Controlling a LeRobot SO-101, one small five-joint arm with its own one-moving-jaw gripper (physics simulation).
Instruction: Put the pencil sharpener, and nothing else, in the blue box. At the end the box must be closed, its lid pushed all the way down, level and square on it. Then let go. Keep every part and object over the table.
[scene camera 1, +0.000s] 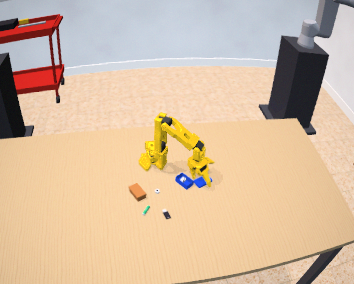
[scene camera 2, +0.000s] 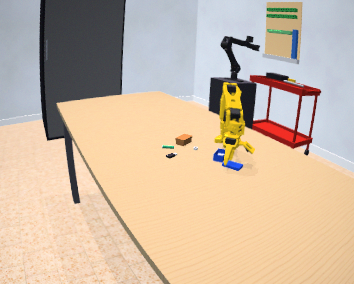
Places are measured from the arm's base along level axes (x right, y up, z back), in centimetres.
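Pixels of known places: hand, tool point: (scene camera 1: 194, 178) (scene camera 2: 230, 160); arm's base, link origin: (scene camera 1: 153, 166).
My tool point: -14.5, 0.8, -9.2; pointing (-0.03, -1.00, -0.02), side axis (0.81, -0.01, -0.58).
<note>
For each thing: its top centre in the pictures, then the offset to it from my tool point, as dx, dy, dz. Level surfaces: height alone.
- blue box, top centre: (scene camera 2: 220, 152) (scene camera 1: 184, 178) +4.1, +1.6, -1.2
- small pale grey thing, top centre: (scene camera 1: 182, 179) +4.5, +0.4, -0.2
- blue lid, top centre: (scene camera 2: 232, 164) (scene camera 1: 203, 180) -3.0, +0.1, -1.5
- orange-brown block, top centre: (scene camera 1: 137, 190) (scene camera 2: 184, 136) +22.1, +1.7, -5.0
- small white round thing, top centre: (scene camera 1: 157, 190) (scene camera 2: 195, 147) +14.7, +0.0, -4.4
- green stick-like thing, top centre: (scene camera 1: 146, 209) (scene camera 2: 167, 145) +19.9, +0.2, -13.2
- black thing with a pale end, top centre: (scene camera 2: 172, 154) (scene camera 1: 166, 213) +13.1, -0.1, -15.3
- table, surface height: dy -0.8
The blue box (scene camera 1: 186, 186) (scene camera 2: 217, 159) stands open on the table. A small pale grey thing (scene camera 1: 183, 179), which looks like the pencil sharpener, lies inside it; it is too small to make out fully. The blue lid (scene camera 1: 200, 183) (scene camera 2: 234, 166) lies flat on the table beside the box, on the side away from the orange block. My gripper (scene camera 1: 201, 180) (scene camera 2: 228, 161) is partly open and points down over the lid, its jaws toward two sides of it, with nothing held. The jaws hide part of the lid, and whether they touch it cannot be told.
An orange-brown block (scene camera 1: 137, 192) (scene camera 2: 183, 139), a small white round thing (scene camera 1: 157, 191) (scene camera 2: 195, 148), a green stick-like thing (scene camera 1: 146, 210) (scene camera 2: 168, 147) and a black thing with a pale end (scene camera 1: 167, 214) (scene camera 2: 171, 155) lie on the table (scene camera 1: 75, 225) (scene camera 2: 150, 210).
</note>
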